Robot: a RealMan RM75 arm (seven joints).
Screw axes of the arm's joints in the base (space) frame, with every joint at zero. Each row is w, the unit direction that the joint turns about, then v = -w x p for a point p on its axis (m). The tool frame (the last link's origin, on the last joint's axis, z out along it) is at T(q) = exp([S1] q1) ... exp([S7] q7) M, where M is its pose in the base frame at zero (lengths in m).
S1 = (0, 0, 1, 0, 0, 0)
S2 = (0, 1, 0, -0.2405, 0, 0)
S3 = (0, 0, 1, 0, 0, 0)
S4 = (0, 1, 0, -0.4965, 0, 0)
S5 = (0, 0, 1, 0, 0, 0)
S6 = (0, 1, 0, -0.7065, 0, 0)
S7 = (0, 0, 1, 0, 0, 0)
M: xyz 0 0 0.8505 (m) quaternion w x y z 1 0 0 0
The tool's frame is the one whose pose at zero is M.
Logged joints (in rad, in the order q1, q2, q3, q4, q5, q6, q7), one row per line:
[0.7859, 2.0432, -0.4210, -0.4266, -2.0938, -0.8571, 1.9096]
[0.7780, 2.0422, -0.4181, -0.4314, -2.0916, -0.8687, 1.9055]
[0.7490, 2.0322, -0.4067, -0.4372, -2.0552, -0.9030, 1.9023]
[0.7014, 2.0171, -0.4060, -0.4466, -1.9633, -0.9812, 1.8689]
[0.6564, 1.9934, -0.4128, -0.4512, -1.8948, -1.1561, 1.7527]
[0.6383, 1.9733, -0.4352, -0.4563, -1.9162, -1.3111, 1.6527]
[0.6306, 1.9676, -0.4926, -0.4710, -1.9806, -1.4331, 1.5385]
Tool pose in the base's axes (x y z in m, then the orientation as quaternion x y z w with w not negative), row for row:
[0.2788, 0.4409, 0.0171, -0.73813, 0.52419, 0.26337, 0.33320]
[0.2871, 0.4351, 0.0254, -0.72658, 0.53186, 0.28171, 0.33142]
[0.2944, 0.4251, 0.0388, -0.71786, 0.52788, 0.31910, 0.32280]
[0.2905, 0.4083, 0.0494, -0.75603, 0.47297, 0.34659, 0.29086]
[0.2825, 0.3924, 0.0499, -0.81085, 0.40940, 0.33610, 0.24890]
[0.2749, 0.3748, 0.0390, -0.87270, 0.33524, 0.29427, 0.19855]
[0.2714, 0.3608, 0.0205, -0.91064, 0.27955, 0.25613, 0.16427]
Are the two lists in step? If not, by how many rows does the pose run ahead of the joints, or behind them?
The pose runs 1 row ahead of the joints: the pose in row i belongs to the joints in row i + 1.
